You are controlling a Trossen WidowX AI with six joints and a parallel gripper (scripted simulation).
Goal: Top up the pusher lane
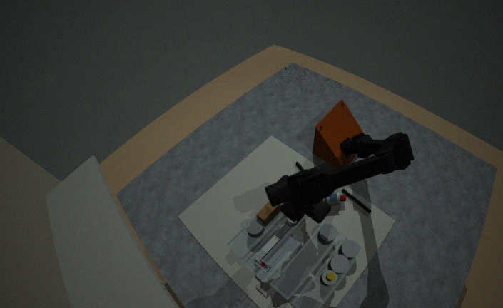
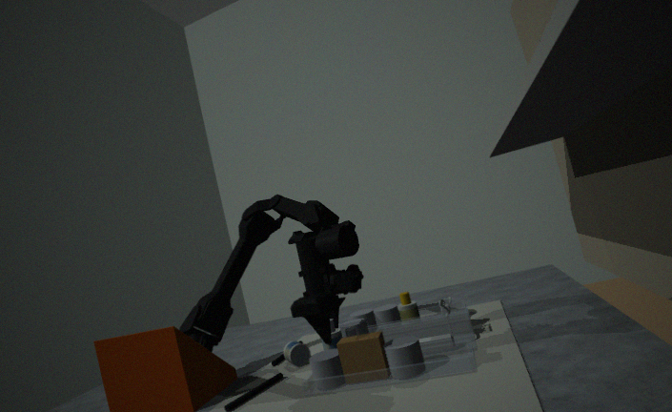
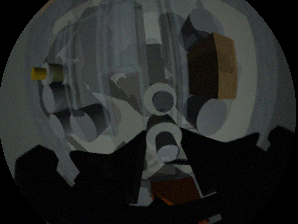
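My gripper tip is now 9 cm short of the brown box, 7 cm to the left of it and 2 cm above it. From my gripper tip the other things lie so: sprung lane (14 cm ahead, 4 cm to the left, 4 cm below).
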